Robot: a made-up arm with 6 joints.
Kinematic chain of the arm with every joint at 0, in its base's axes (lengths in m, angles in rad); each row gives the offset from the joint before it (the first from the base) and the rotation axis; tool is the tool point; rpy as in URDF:
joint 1: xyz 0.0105 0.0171 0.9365 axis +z
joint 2: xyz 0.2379 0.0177 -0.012 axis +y
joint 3: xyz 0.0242 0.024 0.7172 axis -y
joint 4: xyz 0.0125 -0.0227 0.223 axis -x
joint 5: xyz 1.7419 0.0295 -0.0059 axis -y
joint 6: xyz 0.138 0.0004 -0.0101 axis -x
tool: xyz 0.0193 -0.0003 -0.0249 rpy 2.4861 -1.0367 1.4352
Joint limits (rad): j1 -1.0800..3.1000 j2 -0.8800..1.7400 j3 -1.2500..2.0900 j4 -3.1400..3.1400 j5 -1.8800..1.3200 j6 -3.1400..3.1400
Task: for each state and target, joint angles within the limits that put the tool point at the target. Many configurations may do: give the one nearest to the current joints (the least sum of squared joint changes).
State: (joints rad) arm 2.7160 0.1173 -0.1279 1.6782 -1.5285 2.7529
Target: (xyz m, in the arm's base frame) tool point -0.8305 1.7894 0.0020
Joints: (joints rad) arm 2.0857 0.8431 -0.1493 1.6959 -1.3949 2.7595
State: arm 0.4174 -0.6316 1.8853 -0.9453 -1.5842 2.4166
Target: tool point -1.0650 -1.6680 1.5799
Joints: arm 1.0841 -0.8574 2.0900 -1.1417 -1.8800 1.8720
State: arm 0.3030 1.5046 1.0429 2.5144 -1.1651 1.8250
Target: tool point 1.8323 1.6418 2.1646
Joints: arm 0.7602 1.0707 1.4061 2.5342 -1.4055 1.7875
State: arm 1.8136 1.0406 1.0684 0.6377 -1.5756 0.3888
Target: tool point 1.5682 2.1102 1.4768
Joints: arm 0.9586 1.0790 1.1667 0.6950 -1.4510 0.4037
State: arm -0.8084 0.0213 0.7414 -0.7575 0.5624 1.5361
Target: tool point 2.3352 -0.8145 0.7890
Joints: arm -0.3354 0.6375 0.1230 -0.7612 0.5128 1.5287
